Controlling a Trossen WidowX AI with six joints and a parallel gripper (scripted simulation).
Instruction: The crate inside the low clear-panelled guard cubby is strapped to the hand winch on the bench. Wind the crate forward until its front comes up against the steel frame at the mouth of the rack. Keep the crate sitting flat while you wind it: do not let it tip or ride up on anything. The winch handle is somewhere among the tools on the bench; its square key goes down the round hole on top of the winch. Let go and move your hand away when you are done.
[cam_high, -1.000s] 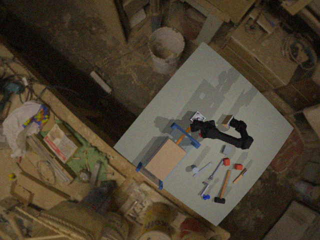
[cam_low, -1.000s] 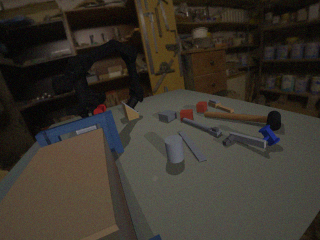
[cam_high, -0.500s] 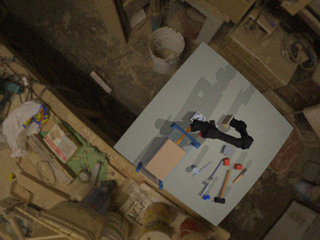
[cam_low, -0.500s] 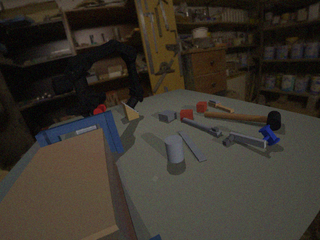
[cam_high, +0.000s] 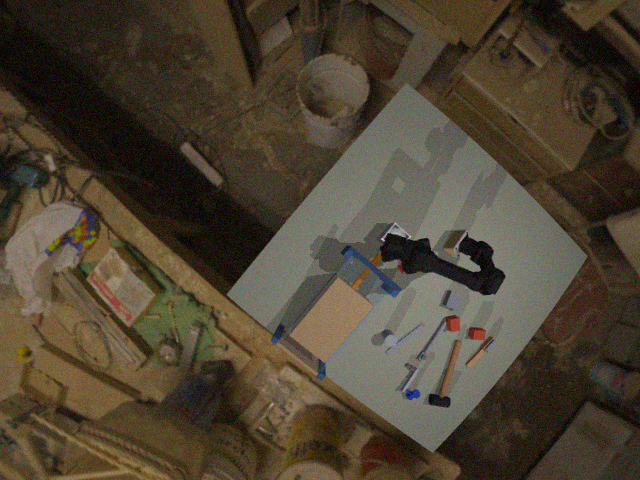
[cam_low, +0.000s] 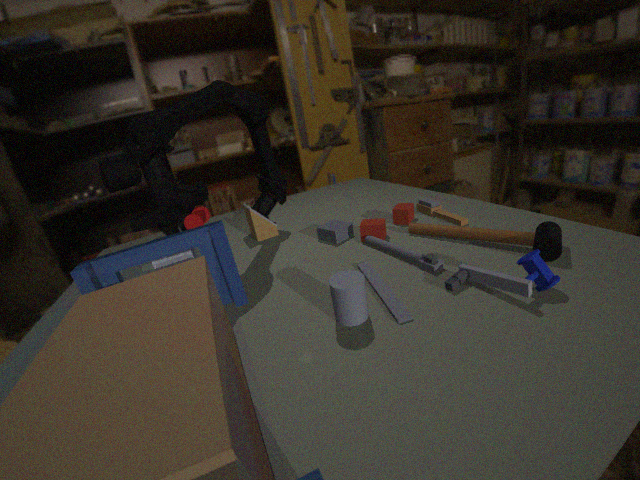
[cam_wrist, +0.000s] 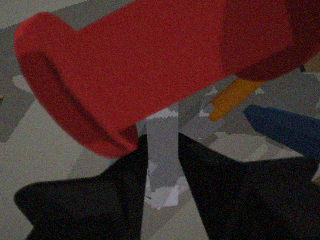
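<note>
Now: the red knob 3 cm ahead of my gripper tip, 5 cm to the left of it and 4 cm above it. Also, from my gripper tip: grey winch 4 cm behind, 5 cm to the right, 7 cm below; blue steel frame 13 cm ahead, 3 cm to the right; red-knobbed handle 1 cm ahead, 1 cm to the left, 2 cm above.
</note>
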